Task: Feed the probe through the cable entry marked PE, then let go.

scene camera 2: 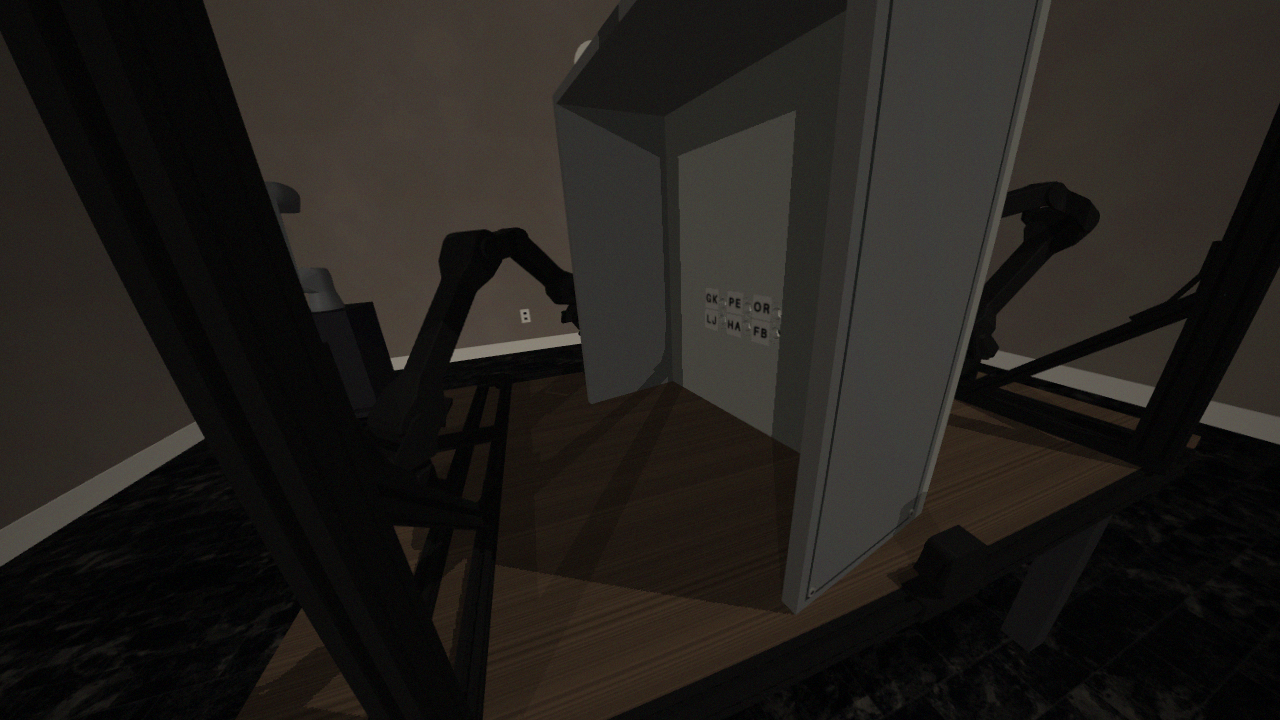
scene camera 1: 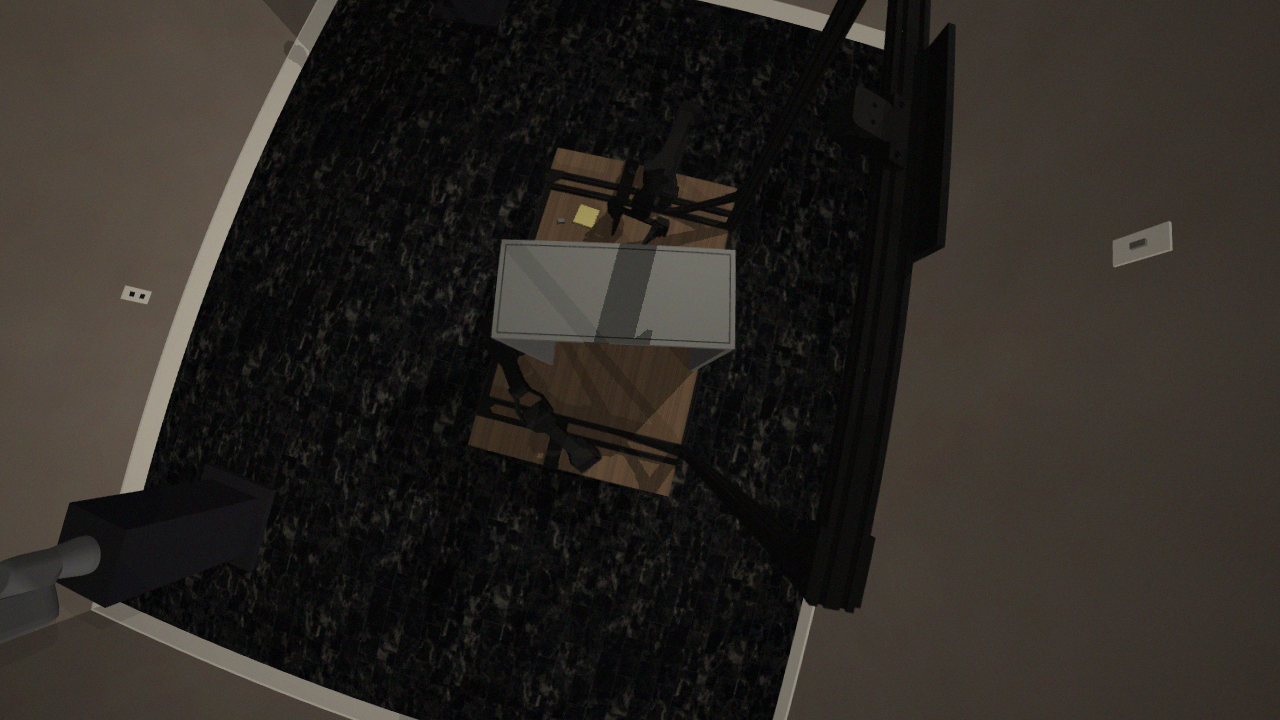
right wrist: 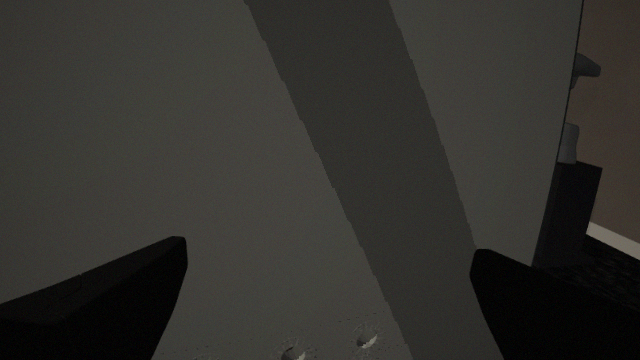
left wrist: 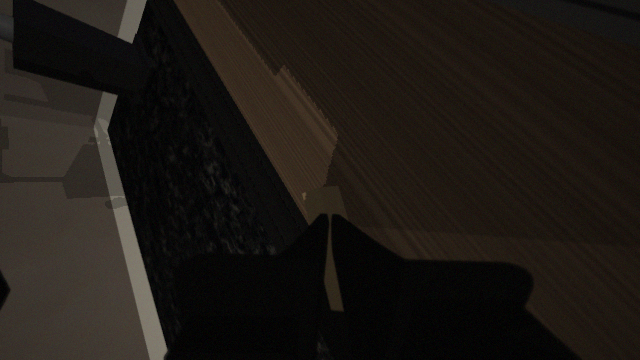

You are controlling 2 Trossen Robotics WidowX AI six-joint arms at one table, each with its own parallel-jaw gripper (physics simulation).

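Frame: origin at the left arm's base, x right, y back, z down, level; metres.
Seen in the pictures: left gripper, fingertip midpoint: [left wrist: 328, 221]; right gripper, fingertip midpoint: [scene camera 1: 626, 241] [right wrist: 333, 258]; left arm's base, link origin: [scene camera 1: 589, 455]; right arm's base, link origin: [scene camera 1: 664, 200].
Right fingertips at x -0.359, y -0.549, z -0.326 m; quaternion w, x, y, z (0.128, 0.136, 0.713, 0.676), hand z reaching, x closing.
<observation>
Pixels of each thing's middle, then the offset from my right fingertips to it. "pt": a spot on its surface instead. Level surfaces: height alone.
- tan probe, body centre: [left wrist: 335, 242] dx -0.179, dy +0.423, dz +0.334 m
- wooden table's, surface height: dz +0.345 m
- grey cabinet, body centre: [scene camera 2: 708, 269] [scene camera 1: 620, 320] dx +0.140, dy +0.168, dz +0.064 m
- PE label, surface spot: [scene camera 2: 735, 303] pt dx +0.041, dy +0.127, dz +0.131 m
- small yellow square, surface spot: [scene camera 1: 587, 216] pt dx -0.294, dy -0.070, dz +0.335 m
My left gripper [left wrist: 328, 221] is shut on the tan probe [left wrist: 326, 201], whose end sticks out past the fingertips above the wooden table's [left wrist: 408, 107] edge. In scene camera 2 the left gripper [scene camera 2: 569, 310] is beside the outer left wall of the grey cabinet [scene camera 2: 616, 250] [scene camera 1: 566, 293]. The PE label [scene camera 2: 735, 303] is in a small block of labels on the cabinet's inner back wall. My right gripper [right wrist: 333, 258] [scene camera 1: 656, 229] is open and empty. It faces a grey cabinet wall [right wrist: 229, 143] with round cable entries [right wrist: 366, 336] low in its view.
The cabinet stands on the wooden table [scene camera 1: 602, 386] [scene camera 2: 652, 500], which is ringed by dark carpet [scene camera 1: 387, 357]. A small yellow square [scene camera 1: 587, 216] lies on the table near the right arm. A tall black frame [scene camera 1: 895, 286] stands at the side.
</observation>
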